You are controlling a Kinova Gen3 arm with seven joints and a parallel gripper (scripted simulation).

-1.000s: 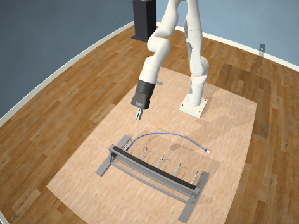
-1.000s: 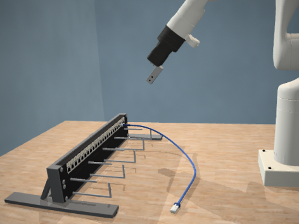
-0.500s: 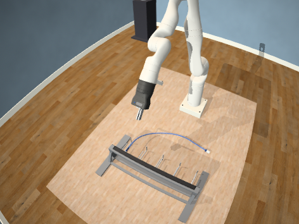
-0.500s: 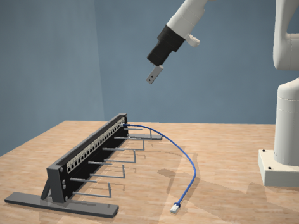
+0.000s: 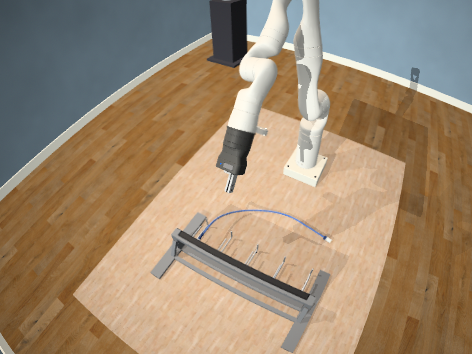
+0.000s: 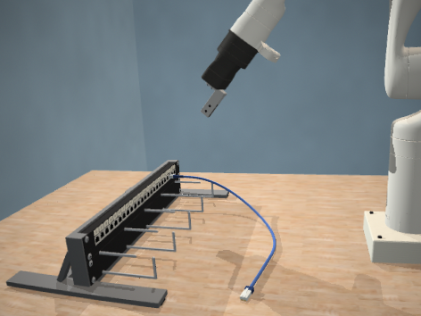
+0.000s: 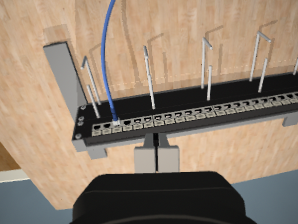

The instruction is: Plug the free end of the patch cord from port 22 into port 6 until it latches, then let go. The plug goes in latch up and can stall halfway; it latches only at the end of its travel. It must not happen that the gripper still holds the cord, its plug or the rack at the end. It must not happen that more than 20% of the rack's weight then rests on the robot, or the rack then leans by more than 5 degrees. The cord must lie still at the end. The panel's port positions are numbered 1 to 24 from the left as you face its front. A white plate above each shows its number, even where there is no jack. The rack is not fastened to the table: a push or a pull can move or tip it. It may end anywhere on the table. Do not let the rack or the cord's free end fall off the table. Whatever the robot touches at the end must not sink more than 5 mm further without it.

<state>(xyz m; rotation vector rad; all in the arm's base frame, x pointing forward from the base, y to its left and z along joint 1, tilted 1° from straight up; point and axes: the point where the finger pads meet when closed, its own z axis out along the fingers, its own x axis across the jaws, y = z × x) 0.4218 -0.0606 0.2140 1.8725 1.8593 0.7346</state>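
Now: the white plug 160 mm behind my hand, 310 mm to the left of it and 250 mm below it.
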